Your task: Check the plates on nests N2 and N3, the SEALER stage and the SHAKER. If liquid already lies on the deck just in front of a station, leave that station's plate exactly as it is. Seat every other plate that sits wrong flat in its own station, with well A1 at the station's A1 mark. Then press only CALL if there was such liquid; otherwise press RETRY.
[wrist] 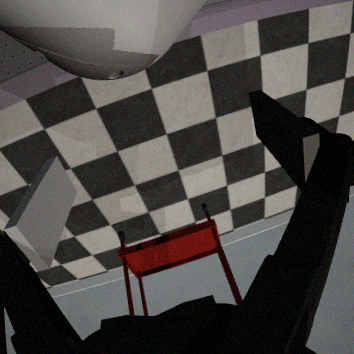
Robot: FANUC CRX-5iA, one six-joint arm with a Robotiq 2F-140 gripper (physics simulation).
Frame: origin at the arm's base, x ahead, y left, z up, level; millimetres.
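Seen in the pictures: gripper, fingertip midpoint: (155,144).
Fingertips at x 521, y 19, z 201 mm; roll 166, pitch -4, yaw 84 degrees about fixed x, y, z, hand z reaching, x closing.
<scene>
A point is followed by its place in that frame.
My gripper (155,144) {z 201, x 521, y 19 mm} is open, its two fingers wide apart at the left and right of the wrist view, with no object between them. The perforated grey deck (17,59) {z -196, x 495, y -185 mm} shows in part at the upper left, with its pale purple edge band below it. No plate, N2 or N3 nest, SEALER stage, SHAKER, liquid, CALL or RETRY button shows in this view. A large pale rounded body hides part of the deck at the top.
The large pale rounded body (105,35) {z 169, x 455, y 21 mm} fills the upper left. Below the deck edge lies a black and white checkered floor (185,105). A red cart (172,248) with thin legs stands at the lower middle, by a pale blue-grey wall (182,285).
</scene>
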